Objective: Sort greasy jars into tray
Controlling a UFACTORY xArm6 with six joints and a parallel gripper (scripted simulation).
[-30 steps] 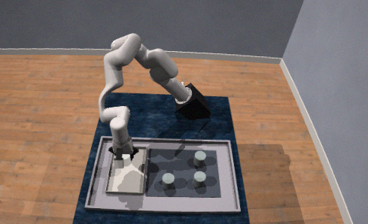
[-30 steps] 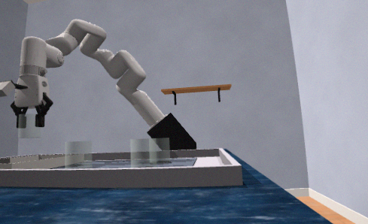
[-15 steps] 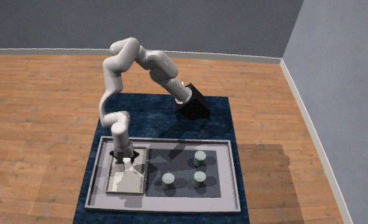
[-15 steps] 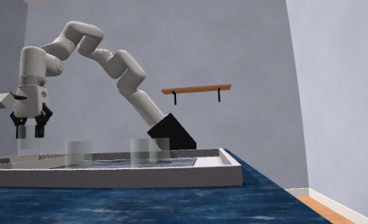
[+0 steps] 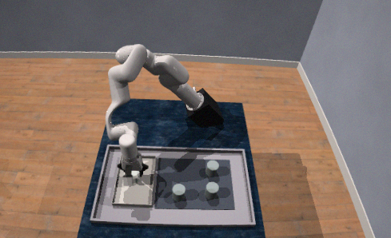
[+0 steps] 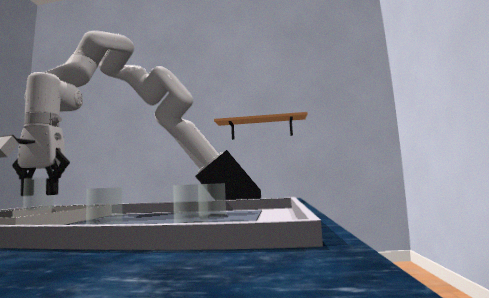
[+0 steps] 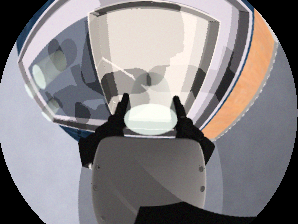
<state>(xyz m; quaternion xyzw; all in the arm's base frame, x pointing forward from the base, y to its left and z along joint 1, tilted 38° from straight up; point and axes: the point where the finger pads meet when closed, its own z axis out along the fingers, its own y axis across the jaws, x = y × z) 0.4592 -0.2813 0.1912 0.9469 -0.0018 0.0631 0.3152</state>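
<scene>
Right now the pale tray is 7 cm below my hand. Also, from my hand: dark drying mat: 2 cm ahead, 32 cm to the left, 8 cm below.
</scene>
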